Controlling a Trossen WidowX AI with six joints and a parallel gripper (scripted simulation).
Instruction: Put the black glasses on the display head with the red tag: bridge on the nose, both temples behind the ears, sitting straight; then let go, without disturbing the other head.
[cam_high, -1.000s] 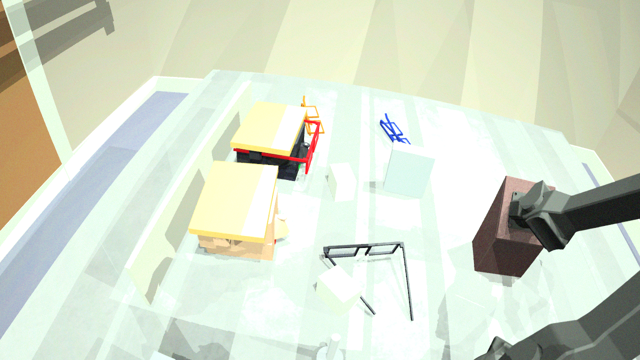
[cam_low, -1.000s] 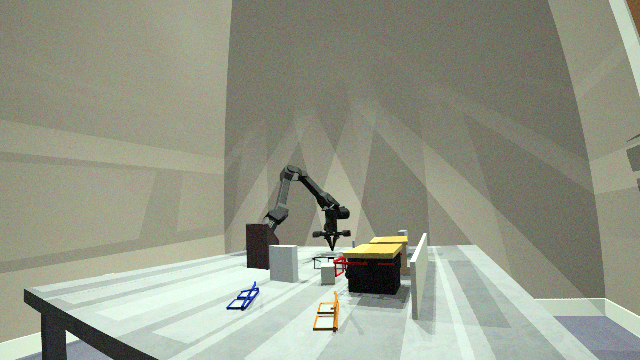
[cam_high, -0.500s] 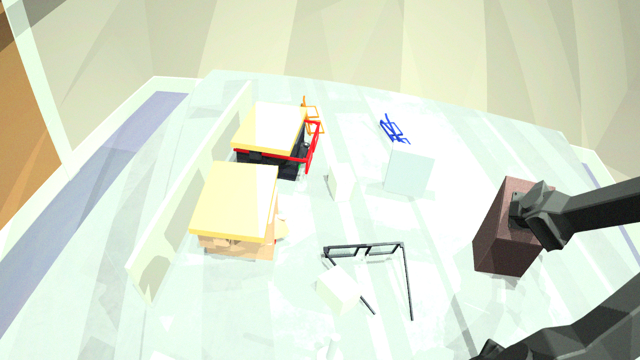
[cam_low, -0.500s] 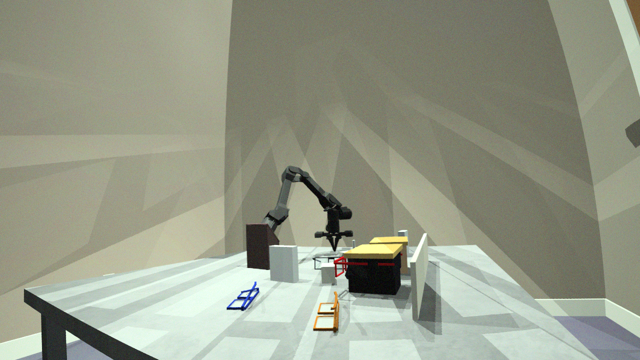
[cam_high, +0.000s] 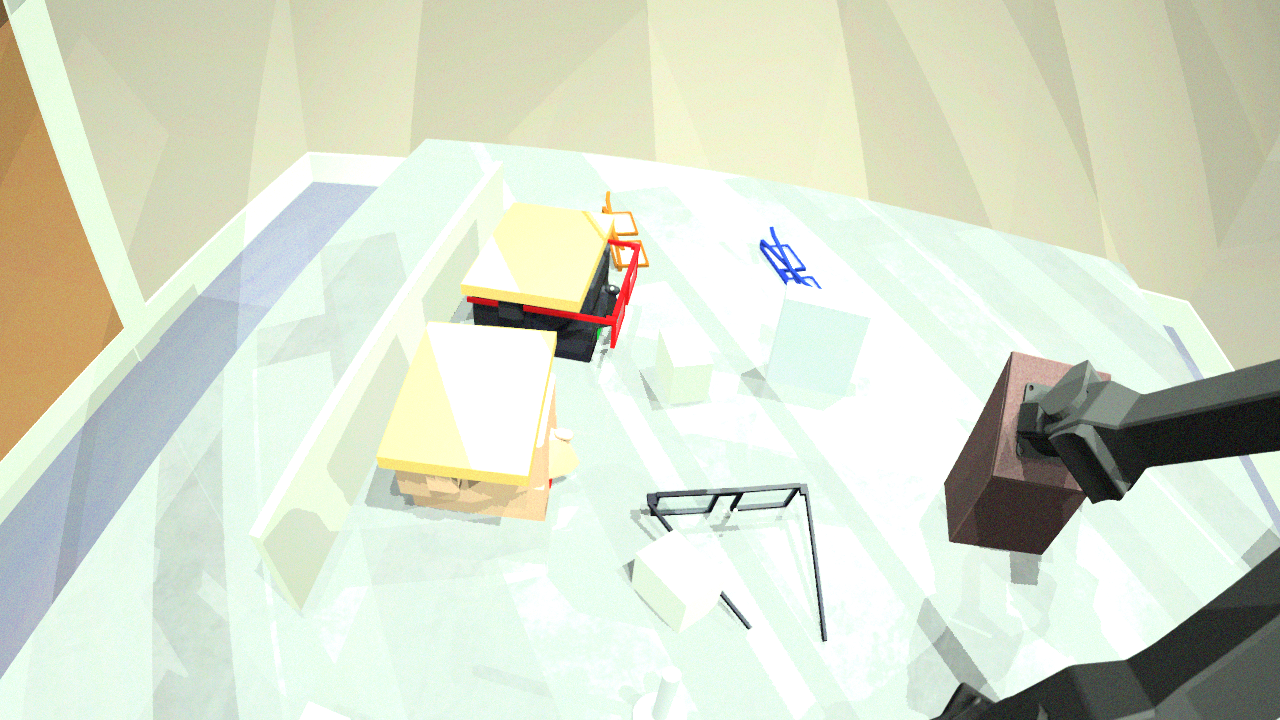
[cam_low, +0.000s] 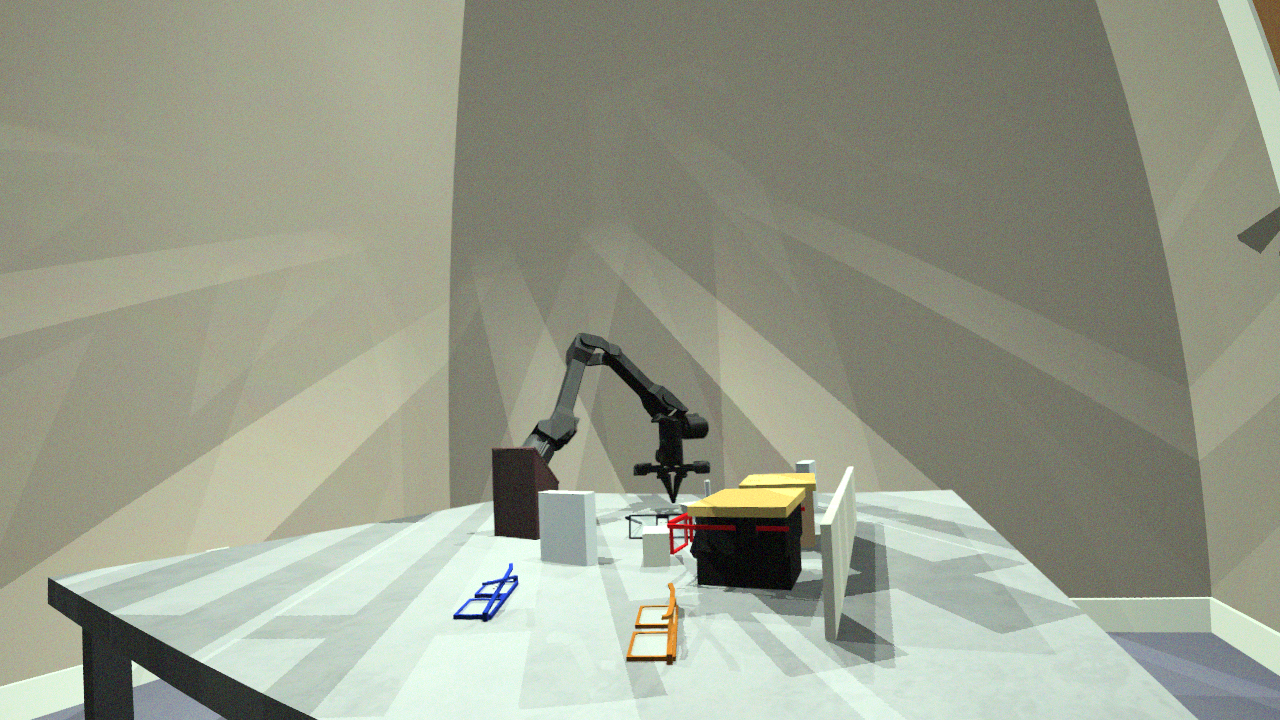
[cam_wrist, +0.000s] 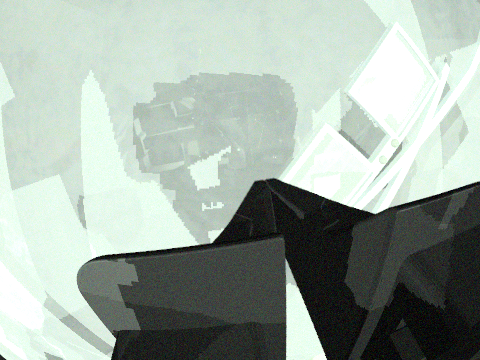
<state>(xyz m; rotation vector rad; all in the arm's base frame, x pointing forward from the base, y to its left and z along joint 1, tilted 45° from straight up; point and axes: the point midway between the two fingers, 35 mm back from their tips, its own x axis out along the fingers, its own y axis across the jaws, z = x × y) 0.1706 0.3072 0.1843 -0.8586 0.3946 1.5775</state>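
The white peg lies 130 mm ahead of my gripper tip and 100 mm to the right of it. Round my gripper tip: white wall panel (440 mm ahead, 400 mm to the right, 40 mm above); then tan display head (300 mm ahead, 300 mm to the right, 40 mm above); then black display head (310 mm ahead, 520 mm to the right, 40 mm above).
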